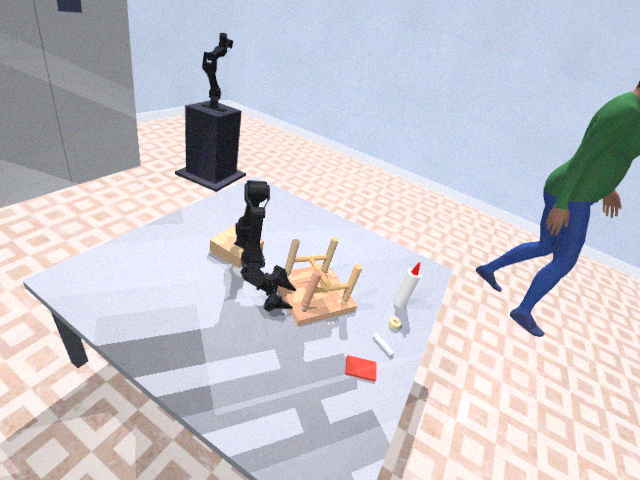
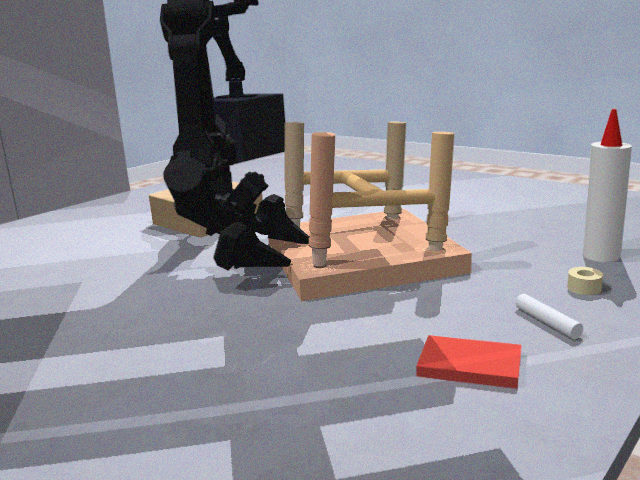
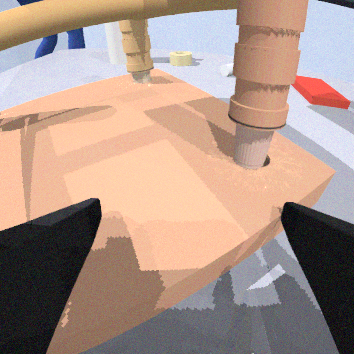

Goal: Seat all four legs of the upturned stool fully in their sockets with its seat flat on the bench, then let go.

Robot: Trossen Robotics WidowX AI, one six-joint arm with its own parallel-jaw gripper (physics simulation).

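Seen in the pictures: gripper, between the fingertips: [image 1: 294, 298] [image 2: 300, 252] [image 3: 193, 209]; arm's base, origin of its link: [image 1: 243, 243].
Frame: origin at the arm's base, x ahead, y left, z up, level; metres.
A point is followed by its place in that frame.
The upturned stool's pinkish wooden seat [image 1: 330, 313] @(x 0.472, y -0.117, z -0.035 m) [image 2: 382, 277] @(x 0.462, y -0.130, z -0.045 m) [image 3: 150, 195] @(x 0.329, y -0.117, z -0.029 m) appears flat on the bench [image 1: 155, 289] @(x -0.132, y -0.369, z -0.061 m). The reddish leg [image 1: 311, 290] @(x 0.390, y -0.172, z 0.085 m) [image 2: 321, 191] @(x 0.394, y -0.170, z 0.084 m) [image 3: 265, 65] @(x 0.364, y -0.160, z 0.032 m) stands at the near left corner, a pale tenon showing between its collar and its socket. The near right leg [image 1: 353, 283] @(x 0.506, y -0.032, z 0.075 m) [image 2: 442, 180] @(x 0.507, y -0.030, z 0.078 m) [image 3: 137, 45] @(x 0.483, y -0.032, z 0.015 m) also shows some pale tenon. The far right leg [image 1: 330, 255] @(x 0.365, y 0.082, z 0.067 m) [image 2: 395, 165] @(x 0.366, y 0.083, z 0.067 m) shows a little; the far left leg's [image 1: 292, 255] @(x 0.251, y -0.056, z 0.098 m) [image 2: 294, 165] @(x 0.255, y -0.055, z 0.086 m) foot is partly hidden. My gripper [image 1: 292, 297] @(x 0.325, y -0.141, z -0.025 m) [image 2: 299, 252] @(x 0.325, y -0.141, z -0.025 m) [image 3: 193, 209] @(x 0.325, y -0.141, z -0.025 m) is open and empty, low at the seat's left edge.
A tan block [image 1: 224, 248] @(x -0.041, y -0.081, z 0.000 m) [image 2: 175, 214] @(x -0.033, y -0.083, z -0.026 m) lies behind the arm. Right of the stool are a white bottle [image 1: 407, 289] @(x 0.706, y 0.111, z 0.045 m) [image 2: 605, 201] @(x 0.708, y 0.111, z 0.035 m) with a red tip, a yellow ring [image 2: 584, 286] @(x 0.715, y -0.024, z -0.048 m), a white rod [image 1: 383, 345] @(x 0.697, y -0.139, z -0.044 m) [image 2: 549, 316] @(x 0.701, y -0.142, z -0.045 m) and a red block [image 1: 360, 368] @(x 0.650, y -0.273, z -0.048 m) [image 2: 470, 361] @(x 0.657, y -0.278, z -0.048 m) [image 3: 320, 92] @(x 0.618, y -0.265, z -0.048 m). Stretchers join the legs.
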